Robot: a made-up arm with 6 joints. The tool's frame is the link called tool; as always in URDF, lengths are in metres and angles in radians. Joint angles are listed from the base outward.
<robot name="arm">
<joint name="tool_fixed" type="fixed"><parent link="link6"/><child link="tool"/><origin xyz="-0.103 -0.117 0.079" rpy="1.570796 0 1.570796"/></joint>
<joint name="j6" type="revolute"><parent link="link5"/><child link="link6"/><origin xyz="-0.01 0.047 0.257" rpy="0 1.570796 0"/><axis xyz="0 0 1"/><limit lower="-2.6" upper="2.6"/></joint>
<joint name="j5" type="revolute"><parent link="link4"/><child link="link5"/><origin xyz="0.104 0.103 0.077" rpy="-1.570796 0 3.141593"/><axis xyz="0 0 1"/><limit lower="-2.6" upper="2.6"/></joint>
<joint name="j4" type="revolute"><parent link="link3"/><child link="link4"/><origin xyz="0 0.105 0.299" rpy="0 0 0"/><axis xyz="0 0 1"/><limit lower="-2.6" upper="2.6"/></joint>
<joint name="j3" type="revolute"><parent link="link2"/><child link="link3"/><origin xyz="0.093 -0.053 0.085" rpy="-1.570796 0 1.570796"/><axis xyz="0 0 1"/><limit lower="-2.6" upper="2.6"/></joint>
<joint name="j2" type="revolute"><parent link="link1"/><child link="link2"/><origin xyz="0.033 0.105 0.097" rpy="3.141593 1.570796 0"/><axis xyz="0 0 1"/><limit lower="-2.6" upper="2.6"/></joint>
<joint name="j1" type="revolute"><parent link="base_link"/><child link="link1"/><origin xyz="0 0 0.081" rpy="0 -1.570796 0"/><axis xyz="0 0 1"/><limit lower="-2.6" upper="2.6"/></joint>
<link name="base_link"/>
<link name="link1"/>
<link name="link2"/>
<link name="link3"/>
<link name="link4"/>
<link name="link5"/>
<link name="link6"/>
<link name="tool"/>
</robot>
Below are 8 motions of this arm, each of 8 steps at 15 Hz.
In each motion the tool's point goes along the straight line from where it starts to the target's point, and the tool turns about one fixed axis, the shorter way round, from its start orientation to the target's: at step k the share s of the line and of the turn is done. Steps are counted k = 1, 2, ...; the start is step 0. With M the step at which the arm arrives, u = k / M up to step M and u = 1 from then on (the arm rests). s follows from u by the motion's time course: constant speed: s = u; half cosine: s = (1 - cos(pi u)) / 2; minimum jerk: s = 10 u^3 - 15 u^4 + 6 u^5.
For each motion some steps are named. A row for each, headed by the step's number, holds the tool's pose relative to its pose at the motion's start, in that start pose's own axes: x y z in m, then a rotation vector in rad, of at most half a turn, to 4 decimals.
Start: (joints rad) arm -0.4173 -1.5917 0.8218 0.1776 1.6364 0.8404
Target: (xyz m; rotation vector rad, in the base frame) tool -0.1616 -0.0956 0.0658 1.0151 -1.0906 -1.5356
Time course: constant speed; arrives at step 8
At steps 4, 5, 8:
4: -0.0204 0.0061 0.0424 0.2947 -0.6147 -0.6057
5: -0.0255 0.0077 0.0530 0.3684 -0.7683 -0.7571
8: -0.0409 0.0123 0.0848 0.5894 -1.2293 -1.2114

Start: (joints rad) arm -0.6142 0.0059 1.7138 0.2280 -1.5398 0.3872
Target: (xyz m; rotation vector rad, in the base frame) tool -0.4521 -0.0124 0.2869 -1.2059 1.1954 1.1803
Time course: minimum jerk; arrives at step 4
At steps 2, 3, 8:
2: 0.0203 0.0005 -0.0066 0.0021 -0.0740 0.0009
3: 0.0363 0.0009 -0.0119 0.0038 -0.1327 0.0015
8: 0.0405 0.0010 -0.0133 0.0042 -0.1481 0.0017

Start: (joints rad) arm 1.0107 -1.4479 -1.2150 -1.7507 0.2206 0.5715
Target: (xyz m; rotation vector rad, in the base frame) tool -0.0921 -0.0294 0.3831 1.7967 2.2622 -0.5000
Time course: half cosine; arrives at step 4
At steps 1, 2, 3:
1: -0.0036 0.0064 0.0028 0.0184 0.0132 -0.0090
2: -0.0125 0.0220 0.0096 0.0628 0.0449 -0.0306
3: -0.0213 0.0375 0.0164 0.1072 0.0767 -0.0522

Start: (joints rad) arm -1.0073 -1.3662 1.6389 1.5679 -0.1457 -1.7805
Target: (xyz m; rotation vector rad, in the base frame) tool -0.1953 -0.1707 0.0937 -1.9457 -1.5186 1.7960
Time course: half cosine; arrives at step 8
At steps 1, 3, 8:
1: 0.0021 0.0051 0.0019 0.0222 -0.0049 -0.0049
3: 0.0170 0.0412 0.0153 0.1801 -0.0398 -0.0394
8: 0.0552 0.1336 0.0496 0.5835 -0.1289 -0.1278

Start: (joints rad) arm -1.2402 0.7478 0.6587 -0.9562 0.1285 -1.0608
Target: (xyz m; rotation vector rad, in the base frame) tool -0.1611 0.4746 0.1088 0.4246 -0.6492 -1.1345
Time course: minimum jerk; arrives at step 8
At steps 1, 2, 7, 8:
1: -0.0006 -0.0029 -0.0026 -0.0012 -0.0048 0.0073
2: -0.0041 -0.0186 -0.0166 -0.0076 -0.0311 0.0474
7: -0.0389 -0.1763 -0.1579 -0.0726 -0.2952 0.4504
8: -0.0396 -0.1792 -0.1605 -0.0738 -0.3000 0.4578

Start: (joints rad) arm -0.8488 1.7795 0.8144 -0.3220 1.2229 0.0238
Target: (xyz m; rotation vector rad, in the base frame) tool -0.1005 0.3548 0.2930 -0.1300 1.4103 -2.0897
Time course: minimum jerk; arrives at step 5
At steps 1, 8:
1: 0.0040 -0.0039 0.0021 -0.0054 0.0044 0.0246
8: 0.0688 -0.0665 0.0359 -0.0930 0.0757 0.4247

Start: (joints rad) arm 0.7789 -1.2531 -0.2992 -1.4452 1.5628 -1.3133
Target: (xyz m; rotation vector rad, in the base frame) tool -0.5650 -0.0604 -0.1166 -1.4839 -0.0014 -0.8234
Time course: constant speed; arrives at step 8
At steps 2, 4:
2: -0.0142 0.0144 -0.0246 -0.1689 -0.0601 -0.1410
4: -0.0284 0.0288 -0.0492 -0.3377 -0.1203 -0.2821

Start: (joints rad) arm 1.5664 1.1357 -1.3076 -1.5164 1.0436 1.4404
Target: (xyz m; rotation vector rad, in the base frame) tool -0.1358 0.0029 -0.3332 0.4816 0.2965 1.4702
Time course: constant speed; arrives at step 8
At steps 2, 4, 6, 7, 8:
2: 0.0072 -0.0233 0.0203 -0.2323 0.0406 0.0930
4: 0.0144 -0.0466 0.0407 -0.4646 0.0812 0.1860
6: 0.0216 -0.0698 0.0610 -0.6968 0.1217 0.2789
7: 0.0251 -0.0815 0.0712 -0.8130 0.1420 0.3254
8: 0.0287 -0.0931 0.0814 -0.9291 0.1623 0.3719

